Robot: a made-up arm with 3 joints. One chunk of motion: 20 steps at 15 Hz.
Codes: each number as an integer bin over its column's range. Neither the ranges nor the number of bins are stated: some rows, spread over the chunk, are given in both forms.
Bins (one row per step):
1: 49 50 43
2: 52 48 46
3: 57 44 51
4: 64 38 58
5: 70 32 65
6: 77 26 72
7: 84 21 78
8: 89 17 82
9: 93 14 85
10: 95 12 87
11: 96 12 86
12: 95 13 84
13: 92 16 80
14: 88 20 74
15: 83 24 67
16: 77 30 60
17: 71 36 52
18: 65 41 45
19: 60 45 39
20: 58 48 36
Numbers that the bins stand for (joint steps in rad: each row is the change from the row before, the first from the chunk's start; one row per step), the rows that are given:
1: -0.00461 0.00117 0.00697
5: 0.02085 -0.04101 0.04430
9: 0.04873 -0.08319 0.07824
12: 0.05115 -0.08554 0.07655
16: 0.02933 -0.04570 0.03582
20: 0.00630 -0.00352 -0.00491
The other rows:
2: -0.00097 -0.00352 0.01206
3: 0.00509 -0.01289 0.02055
4: 0.01358 -0.02695 0.03242
6: 0.02933 -0.05507 0.05618
7: 0.03782 -0.06679 0.06636
8: 0.04388 -0.07616 0.07315
10: 0.05115 -0.08788 0.08164
11: 0.05236 -0.08788 0.07994
13: 0.04752 -0.07851 0.06976
14: 0.04267 -0.06913 0.05958
15: 0.03661 -0.05976 0.04770
17: 0.02206 -0.03164 0.02224
18: 0.01479 -0.01992 0.01036
19: 0.00873 -0.01055 0.00018

